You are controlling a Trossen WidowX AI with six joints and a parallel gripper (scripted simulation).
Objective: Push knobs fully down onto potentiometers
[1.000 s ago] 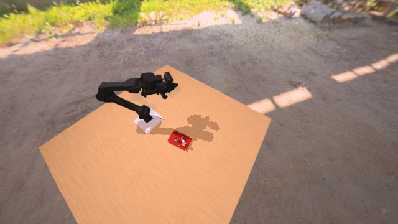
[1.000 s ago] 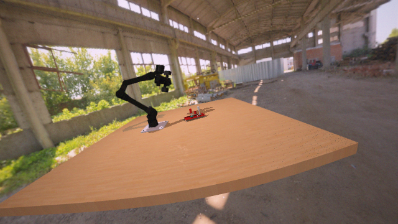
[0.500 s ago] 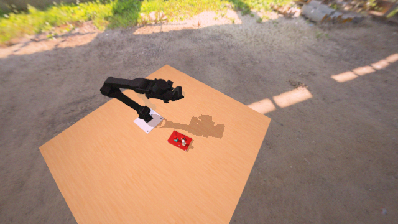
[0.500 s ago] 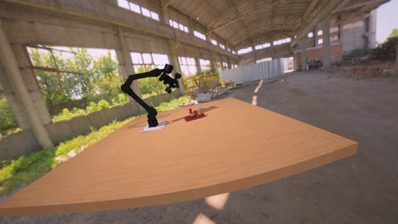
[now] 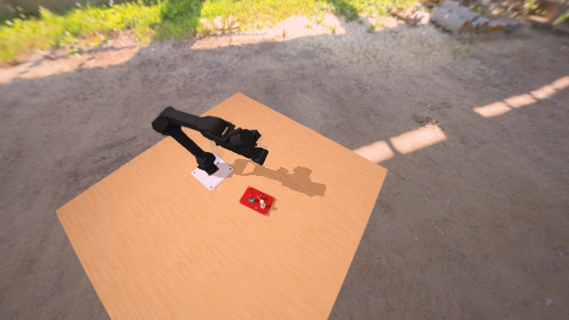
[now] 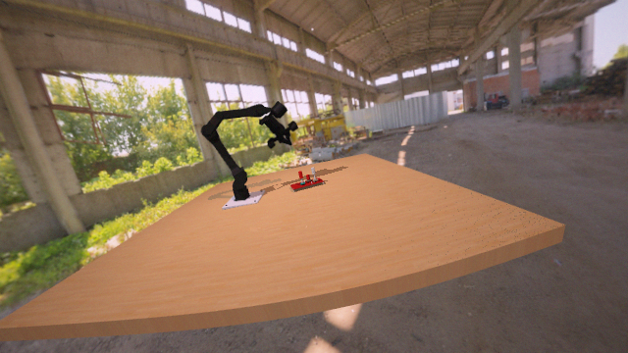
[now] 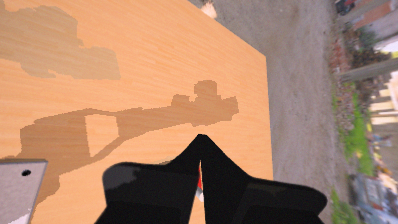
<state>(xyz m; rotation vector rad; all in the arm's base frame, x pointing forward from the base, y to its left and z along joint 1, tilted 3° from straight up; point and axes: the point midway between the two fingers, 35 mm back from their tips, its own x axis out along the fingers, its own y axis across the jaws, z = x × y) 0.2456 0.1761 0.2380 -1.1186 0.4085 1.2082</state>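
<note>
My gripper tip is 150 mm above the red knob, 140 mm to the left of it and 40 mm short of it. Round my gripper tip: grey knob: 140 mm below, 120 mm to the right, 110 mm ahead.
</note>
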